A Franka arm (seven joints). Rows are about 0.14 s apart.
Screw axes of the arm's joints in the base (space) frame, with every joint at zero. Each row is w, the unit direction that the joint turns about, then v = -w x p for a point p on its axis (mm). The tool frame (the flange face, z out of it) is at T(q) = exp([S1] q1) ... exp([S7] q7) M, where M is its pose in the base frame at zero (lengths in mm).
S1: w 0 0 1 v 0.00 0.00 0.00
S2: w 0 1 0 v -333.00 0.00 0.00
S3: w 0 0 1 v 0.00 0.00 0.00
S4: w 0 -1 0 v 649.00 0.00 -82.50
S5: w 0 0 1 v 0.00 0.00 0.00
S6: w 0 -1 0 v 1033.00 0.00 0.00
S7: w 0 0 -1 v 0.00 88.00 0.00
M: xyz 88.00 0.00 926.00 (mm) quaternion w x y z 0 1 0 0
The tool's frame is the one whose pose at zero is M.
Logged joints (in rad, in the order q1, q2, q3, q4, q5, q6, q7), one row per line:
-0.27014 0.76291 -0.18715 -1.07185 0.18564 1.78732 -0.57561
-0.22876 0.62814 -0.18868 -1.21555 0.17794 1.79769 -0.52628
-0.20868 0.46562 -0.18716 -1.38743 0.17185 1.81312 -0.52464
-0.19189 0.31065 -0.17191 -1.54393 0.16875 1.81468 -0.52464
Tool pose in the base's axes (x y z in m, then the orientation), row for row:
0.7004 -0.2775 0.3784 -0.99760 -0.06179 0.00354 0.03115
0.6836 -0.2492 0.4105 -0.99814 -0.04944 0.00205 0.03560
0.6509 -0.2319 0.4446 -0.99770 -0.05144 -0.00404 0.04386
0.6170 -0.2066 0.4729 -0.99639 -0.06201 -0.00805 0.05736
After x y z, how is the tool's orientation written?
As a quaternion, x y z w.
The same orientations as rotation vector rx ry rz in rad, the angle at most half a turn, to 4 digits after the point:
-3.0734 -0.1904 0.0109
-3.0666 -0.1519 0.0063
-3.0498 -0.1572 -0.0123
-3.0209 -0.1880 -0.0244

